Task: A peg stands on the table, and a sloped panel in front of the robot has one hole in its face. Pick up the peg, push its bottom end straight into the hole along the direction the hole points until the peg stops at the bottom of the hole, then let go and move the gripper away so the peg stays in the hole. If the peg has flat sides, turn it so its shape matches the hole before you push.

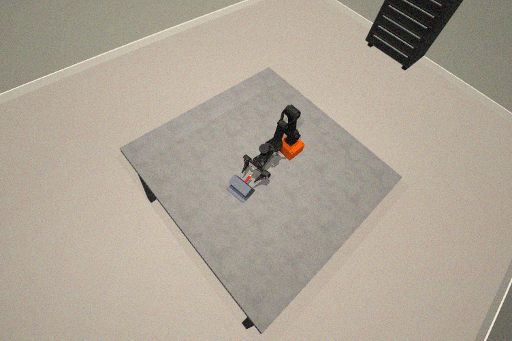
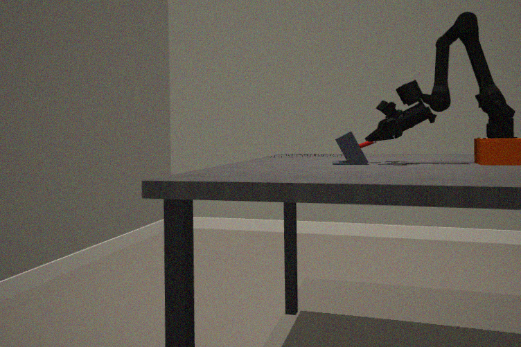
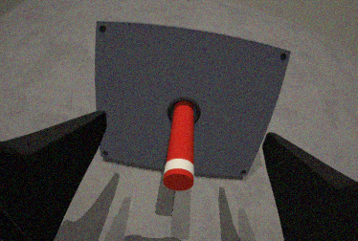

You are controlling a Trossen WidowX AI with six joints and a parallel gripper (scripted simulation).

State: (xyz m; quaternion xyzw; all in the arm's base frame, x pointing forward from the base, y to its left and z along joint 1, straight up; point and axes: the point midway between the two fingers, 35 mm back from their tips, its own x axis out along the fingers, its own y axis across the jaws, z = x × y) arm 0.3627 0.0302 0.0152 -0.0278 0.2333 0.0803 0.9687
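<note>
Right now the round red peg is 10 mm behind my gripper tip and 10 mm below it. Also, from my gripper tip: grey-blue sloped panel 50 mm ahead, 10 mm to the left, 30 mm below.
</note>
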